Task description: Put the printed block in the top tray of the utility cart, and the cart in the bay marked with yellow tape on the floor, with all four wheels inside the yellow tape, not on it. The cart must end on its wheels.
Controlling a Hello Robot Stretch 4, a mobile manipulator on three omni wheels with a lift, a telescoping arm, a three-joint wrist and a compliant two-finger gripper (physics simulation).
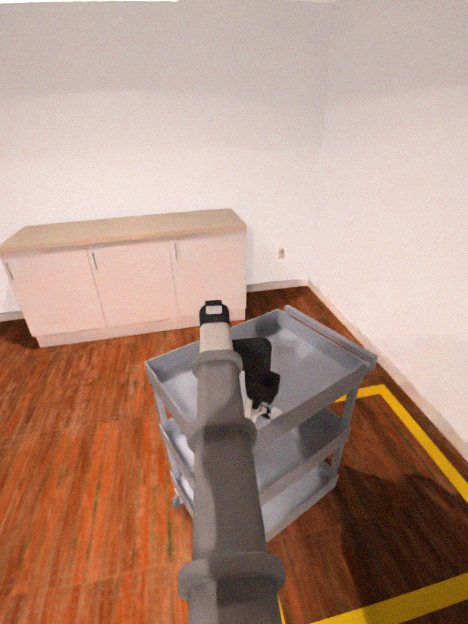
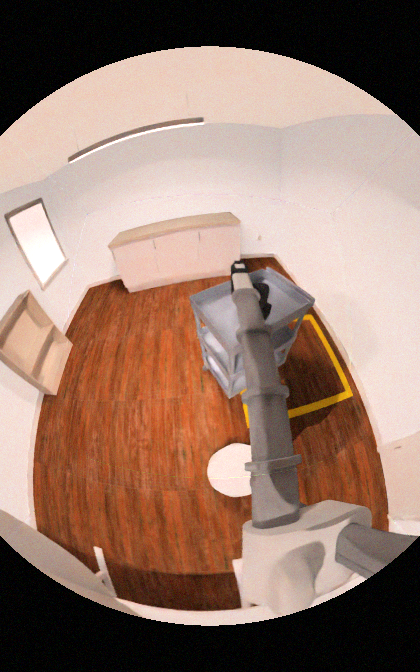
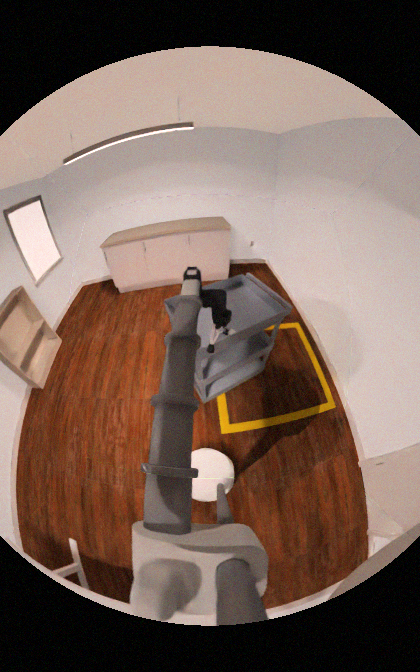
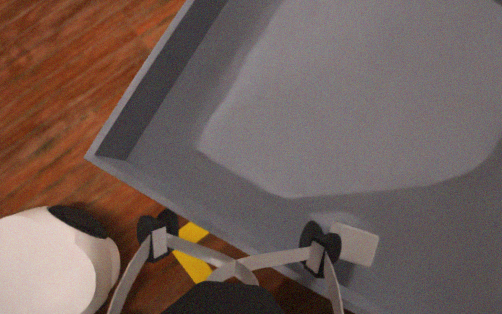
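Observation:
The grey three-shelf utility cart (image 1: 312, 408) (image 2: 212, 330) (image 3: 250, 331) (image 4: 150, 100) stands upright, turned at an angle, over the far left part of the yellow tape outline (image 1: 423, 438) (image 2: 332, 350) (image 3: 315, 362) (image 4: 192, 267). One wheel (image 1: 176, 500) shows on the floor left of the bay; the others are hidden or unclear. The pale printed block (image 4: 355, 244) lies in the top tray near its near wall. My gripper (image 4: 239, 232) (image 3: 219, 341) is open across that wall, one fingertip outside the tray, the other inside beside the block. Nothing shows between the fingers.
A white round object (image 2: 230, 470) (image 3: 212, 475) (image 4: 45, 260) stands near the bay. A low cabinet (image 1: 130, 282) (image 2: 177, 257) (image 3: 167, 257) stands against the back wall. The right wall runs beside the bay. A wooden shelf unit (image 2: 59, 345) (image 3: 48, 337) is at the left.

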